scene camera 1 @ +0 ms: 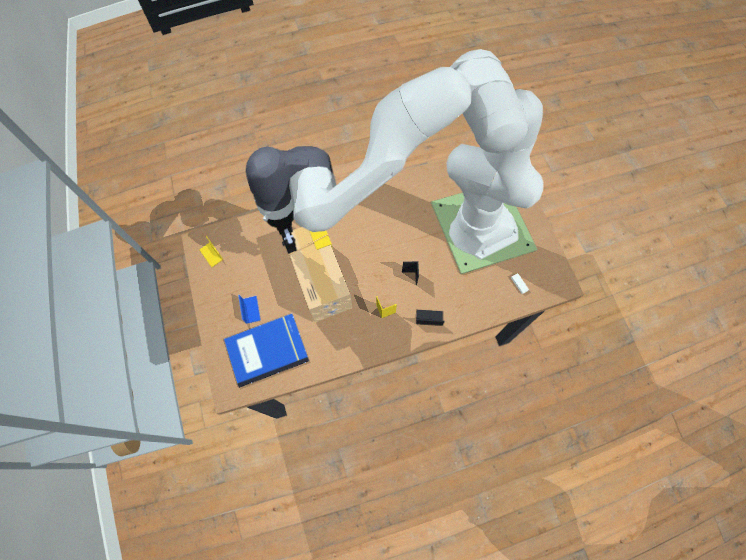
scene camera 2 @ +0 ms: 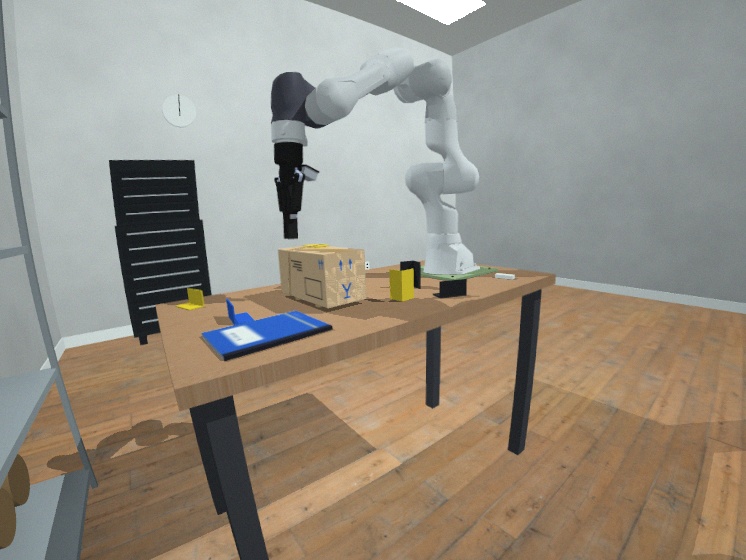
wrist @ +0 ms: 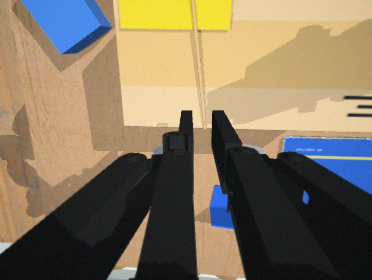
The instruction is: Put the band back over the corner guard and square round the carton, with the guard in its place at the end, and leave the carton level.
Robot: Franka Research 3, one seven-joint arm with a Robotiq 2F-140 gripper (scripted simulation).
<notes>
In view: my gripper (scene camera 2: pixel 290 238), a cardboard carton (scene camera 2: pixel 328 276) and a yellow corner guard (scene camera 2: pixel 401 282).
The cardboard carton is seen too in scene camera 1 (scene camera 1: pixel 323 285) and in the wrist view (wrist: pixel 268 72). My gripper shows as well in the wrist view (wrist: pixel 201 128).
</notes>
